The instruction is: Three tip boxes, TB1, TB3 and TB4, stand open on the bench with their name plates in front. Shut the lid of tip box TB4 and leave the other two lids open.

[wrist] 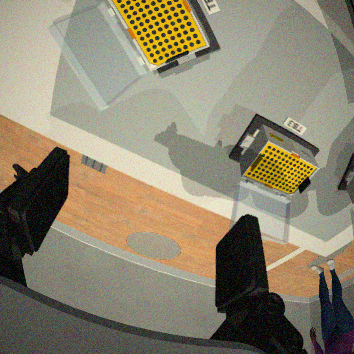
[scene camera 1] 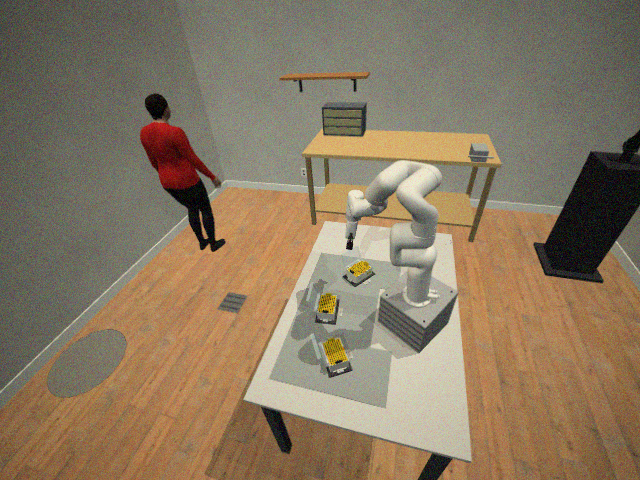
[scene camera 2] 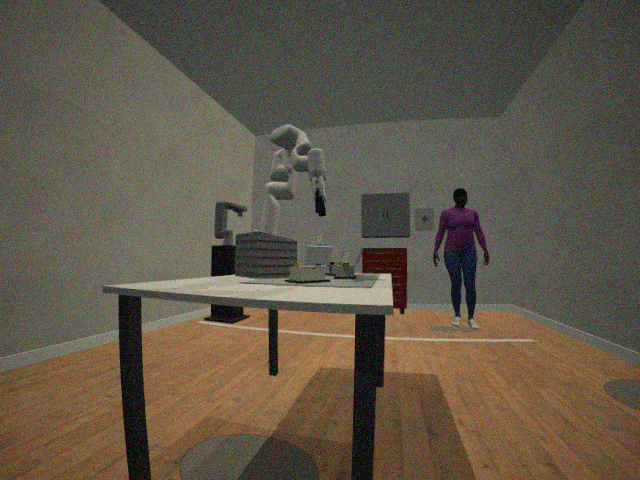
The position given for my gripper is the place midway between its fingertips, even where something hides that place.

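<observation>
You'd find my gripper at [wrist: 150,203], and there's a clear lid [wrist: 272,210] too. A grey mat [scene camera 1: 297,364] [wrist: 188,118] is visible from both of those cameras, and there's also a tip box TB4 [scene camera 2: 299,275].
</observation>
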